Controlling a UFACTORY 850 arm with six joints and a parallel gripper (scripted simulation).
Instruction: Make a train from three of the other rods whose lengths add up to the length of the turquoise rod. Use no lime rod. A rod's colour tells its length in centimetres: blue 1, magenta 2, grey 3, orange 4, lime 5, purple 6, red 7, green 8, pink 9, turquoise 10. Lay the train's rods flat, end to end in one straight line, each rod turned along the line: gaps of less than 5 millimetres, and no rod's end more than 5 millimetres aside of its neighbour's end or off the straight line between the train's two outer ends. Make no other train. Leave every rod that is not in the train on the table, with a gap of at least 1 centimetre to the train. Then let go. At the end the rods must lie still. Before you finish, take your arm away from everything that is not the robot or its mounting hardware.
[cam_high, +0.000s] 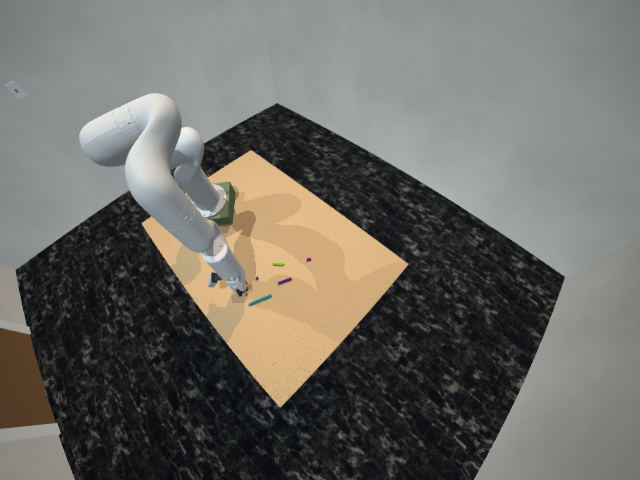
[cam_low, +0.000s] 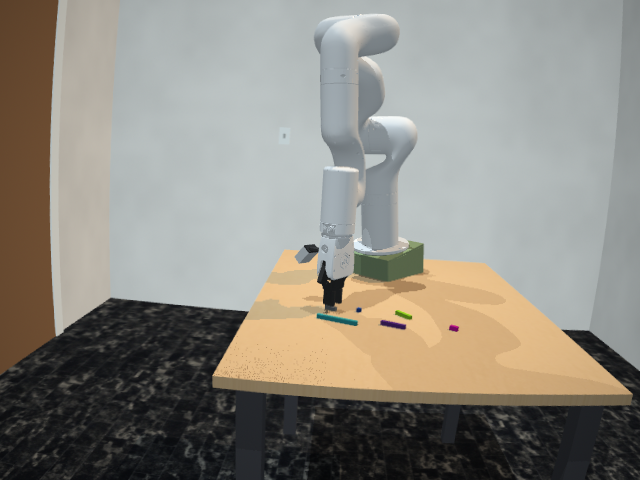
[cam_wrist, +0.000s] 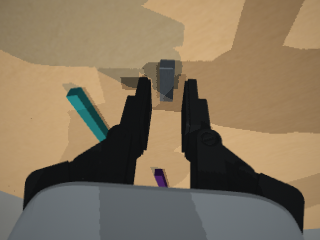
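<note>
My hand is 3 cm above the grey rod. The rest, counted from my hand: purple rod: 10 cm ahead, 15 cm to the left, 3 cm below; turquoise rod: 9 cm ahead, 2 cm to the left, 3 cm below; blue rod: 7 cm to the left, 3 cm below.
</note>
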